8 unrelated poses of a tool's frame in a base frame.
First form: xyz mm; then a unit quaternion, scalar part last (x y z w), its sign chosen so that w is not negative.
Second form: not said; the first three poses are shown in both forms.
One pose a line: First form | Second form
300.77 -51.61 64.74 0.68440 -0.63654 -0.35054 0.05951 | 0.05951 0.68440 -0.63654 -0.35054 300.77 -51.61 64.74
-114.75 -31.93 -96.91 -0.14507 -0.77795 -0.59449 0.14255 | 0.14255 -0.14507 -0.77795 -0.59449 -114.75 -31.93 -96.91
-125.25 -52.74 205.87 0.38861 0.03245 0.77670 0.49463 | 0.49463 0.38861 0.03245 0.77670 -125.25 -52.74 205.87
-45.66 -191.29 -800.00 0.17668 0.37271 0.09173 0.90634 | 0.90634 0.17668 0.37271 0.09173 -45.66 -191.29 -800.00
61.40 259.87 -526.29 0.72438 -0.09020 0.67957 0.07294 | 0.07294 0.72438 -0.09020 0.67957 61.40 259.87 -526.29
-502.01 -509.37 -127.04 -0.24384 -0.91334 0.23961 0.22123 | 0.22123 -0.24384 -0.91334 0.23961 -502.01 -509.37 -127.04
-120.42 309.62 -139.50 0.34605 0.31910 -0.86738 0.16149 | 0.16149 0.34605 0.31910 -0.86738 -120.42 309.62 -139.50
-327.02 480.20 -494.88 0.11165 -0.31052 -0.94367 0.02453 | 0.02453 0.11165 -0.31052 -0.94367 -327.02 480.20 -494.88
